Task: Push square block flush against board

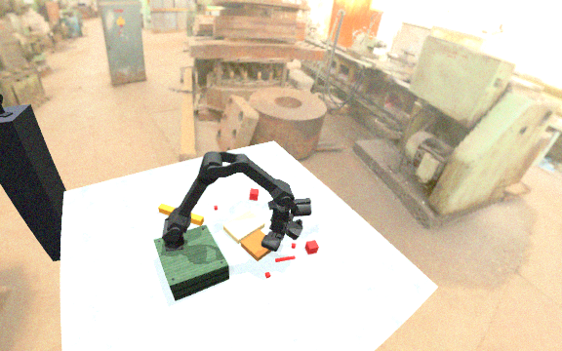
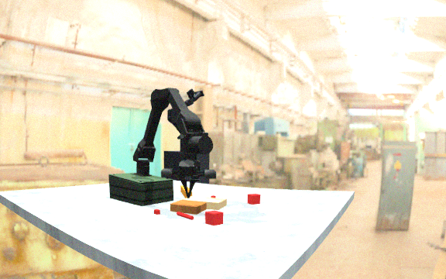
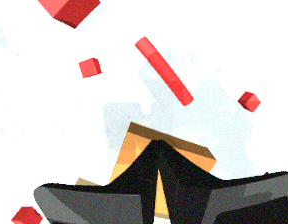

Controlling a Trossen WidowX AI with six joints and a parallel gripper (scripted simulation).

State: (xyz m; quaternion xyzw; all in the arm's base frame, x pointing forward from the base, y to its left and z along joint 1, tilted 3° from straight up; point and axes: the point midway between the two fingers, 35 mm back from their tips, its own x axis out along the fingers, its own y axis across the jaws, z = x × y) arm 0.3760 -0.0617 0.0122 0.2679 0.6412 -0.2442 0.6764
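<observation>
The red stick lies 5 cm below my gripper tip, 4 cm to the right of it and 3 cm ahead of it. Round my gripper tip: yellow bar: 34 cm behind, 30 cm to the left, 5 cm below; then board: 16 cm to the left, 8 cm behind, 5 cm below; then square block: 5 cm to the left, 5 cm below, 5 cm behind.
</observation>
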